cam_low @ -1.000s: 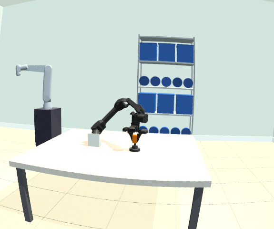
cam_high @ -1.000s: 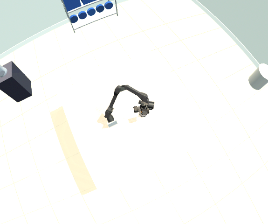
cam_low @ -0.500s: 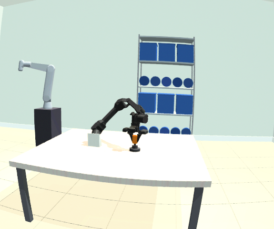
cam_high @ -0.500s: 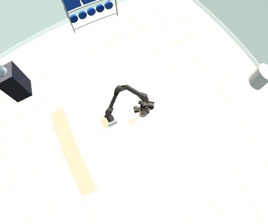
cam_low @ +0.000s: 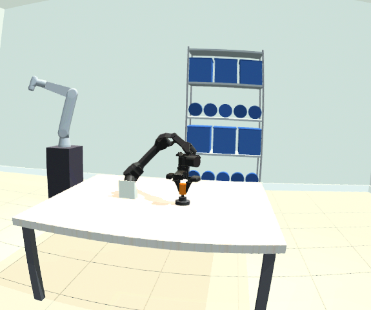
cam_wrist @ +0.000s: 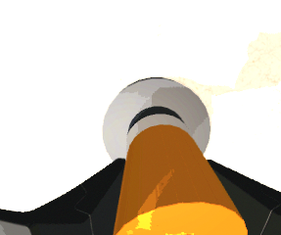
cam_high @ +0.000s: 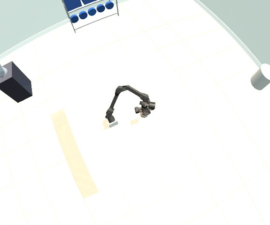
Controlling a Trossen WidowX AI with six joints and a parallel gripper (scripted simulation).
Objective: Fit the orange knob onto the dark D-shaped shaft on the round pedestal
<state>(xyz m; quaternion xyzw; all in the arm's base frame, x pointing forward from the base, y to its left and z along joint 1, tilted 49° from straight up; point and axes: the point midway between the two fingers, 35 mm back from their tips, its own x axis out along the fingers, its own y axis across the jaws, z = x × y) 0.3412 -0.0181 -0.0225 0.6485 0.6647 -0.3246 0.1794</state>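
Right now the pedestal is 4 cm below my gripper tip. Also, from my gripper tip: orange knob 2 cm above.
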